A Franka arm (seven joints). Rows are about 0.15 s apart.
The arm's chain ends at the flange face. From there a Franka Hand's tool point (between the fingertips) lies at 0.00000 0.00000 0.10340 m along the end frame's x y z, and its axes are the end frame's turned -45 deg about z.
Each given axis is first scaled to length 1.
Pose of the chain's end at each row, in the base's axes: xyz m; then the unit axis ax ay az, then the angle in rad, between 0 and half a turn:
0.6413 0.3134 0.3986 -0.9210 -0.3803 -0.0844 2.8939
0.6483 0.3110 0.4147 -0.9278 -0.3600 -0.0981 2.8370
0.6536 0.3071 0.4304 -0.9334 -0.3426 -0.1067 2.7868
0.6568 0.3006 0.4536 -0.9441 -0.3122 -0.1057 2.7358
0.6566 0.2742 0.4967 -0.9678 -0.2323 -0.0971 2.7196
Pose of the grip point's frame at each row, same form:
0.6475 0.3433 0.2998 -0.7023 -0.7008 -0.1251 2.9773
0.6555 0.3469 0.3180 -0.7149 -0.6833 -0.1484 2.9351
0.6612 0.3480 0.3357 -0.7253 -0.6682 -0.1658 2.8953
0.6639 0.3457 0.3608 -0.7454 -0.6434 -0.1747 2.8474
0.6653 0.3196 0.4042 -0.7973 -0.5792 -0.1700 2.8260

